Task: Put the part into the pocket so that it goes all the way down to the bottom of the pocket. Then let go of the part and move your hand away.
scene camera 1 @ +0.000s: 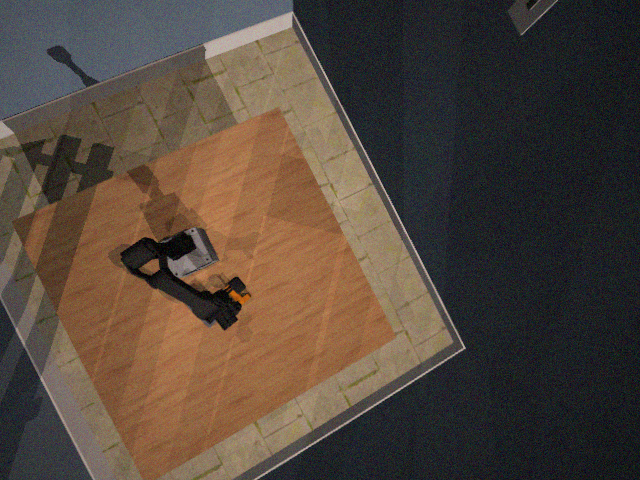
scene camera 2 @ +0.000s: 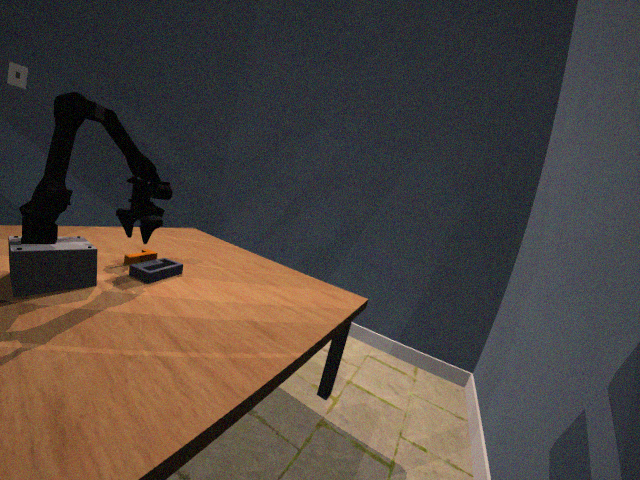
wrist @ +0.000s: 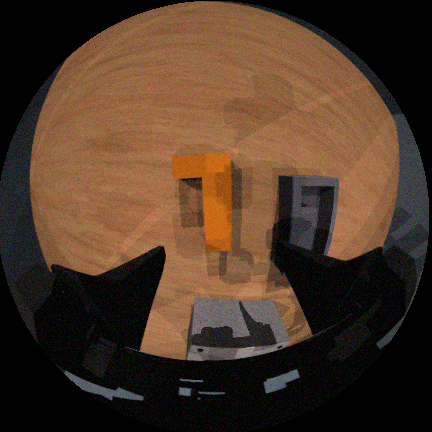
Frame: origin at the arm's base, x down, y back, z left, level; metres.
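Seen in the pictures: gripper, fingertip midpoint: [scene camera 1: 228, 293] [scene camera 2: 137, 240] [wrist: 221, 249]; arm's base at its link origin: [scene camera 1: 186, 244] [scene camera 2: 38, 241].
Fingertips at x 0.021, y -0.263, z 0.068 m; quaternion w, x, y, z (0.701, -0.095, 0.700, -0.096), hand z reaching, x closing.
Observation:
Offsets run from my fingertips to a thing's top centre. "pt": to the spot under its first point. Level surfaces: height alone.
The orange L-shaped part {dz +0.020, dx +0.053, dy -0.017 m} [scene camera 1: 239, 295] [scene camera 2: 139, 257] [wrist: 218, 205] lies on the table, outside the pocket. In the wrist view its long bar runs toward me and its short arm points left at the far end. The dark blue-grey block with the pocket {dz -0.132, dx +0.047, dy -0.026 m} [scene camera 2: 147, 275] [wrist: 296, 205] stands beside the part, to the right in the wrist view, with a strip of table between them. Its pocket shows empty where visible; the right finger covers its near end. My gripper [scene camera 2: 137, 239] [wrist: 221, 249] is open and empty, above the part. In scene camera 1 the arm hides most of the block.
The arm's grey base box [scene camera 1: 193, 260] [scene camera 2: 51, 271] [wrist: 215, 312] stands on the wooden table {dx +0.083 m} [scene camera 1: 310, 279] [scene camera 2: 222, 351], near the part and the block. The table's edge and corner {pt dz -0.678, dx +0.086, dy -0.598 m} [scene camera 2: 366, 300] lie to the right in scene camera 2.

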